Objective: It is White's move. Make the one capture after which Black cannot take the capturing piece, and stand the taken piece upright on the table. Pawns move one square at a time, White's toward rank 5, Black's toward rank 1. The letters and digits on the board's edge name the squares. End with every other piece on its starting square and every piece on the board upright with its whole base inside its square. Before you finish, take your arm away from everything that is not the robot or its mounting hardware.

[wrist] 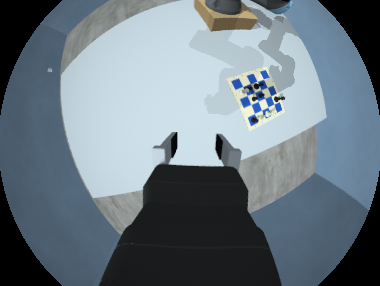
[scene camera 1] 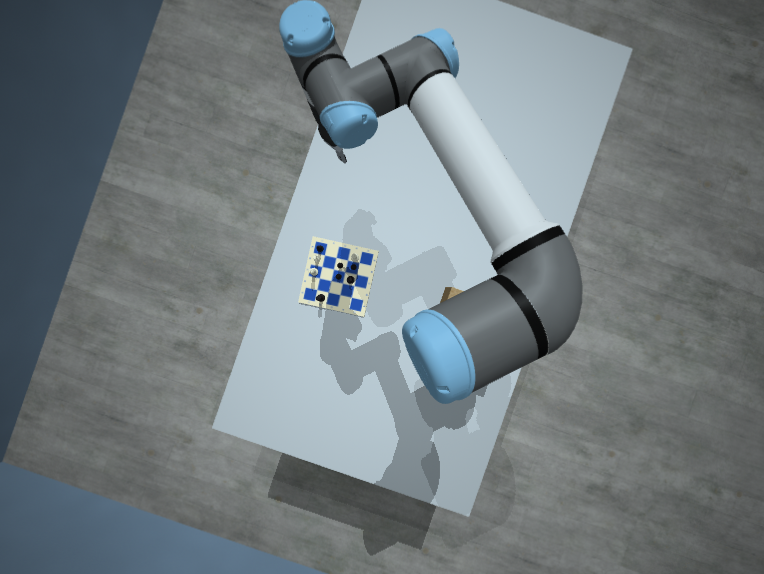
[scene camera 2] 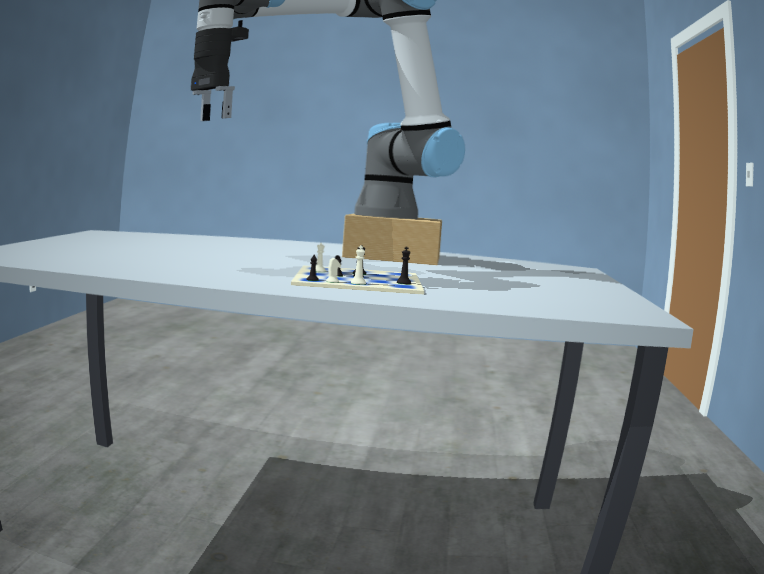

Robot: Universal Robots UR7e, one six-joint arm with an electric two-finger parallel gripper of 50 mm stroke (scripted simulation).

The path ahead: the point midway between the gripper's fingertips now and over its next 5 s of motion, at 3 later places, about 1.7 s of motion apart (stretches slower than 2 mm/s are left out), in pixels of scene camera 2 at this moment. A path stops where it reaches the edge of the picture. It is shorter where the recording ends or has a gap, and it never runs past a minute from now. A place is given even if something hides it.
My gripper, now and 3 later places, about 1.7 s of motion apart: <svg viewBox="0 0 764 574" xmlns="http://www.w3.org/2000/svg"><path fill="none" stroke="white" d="M215 119L250 245L256 201L315 198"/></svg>
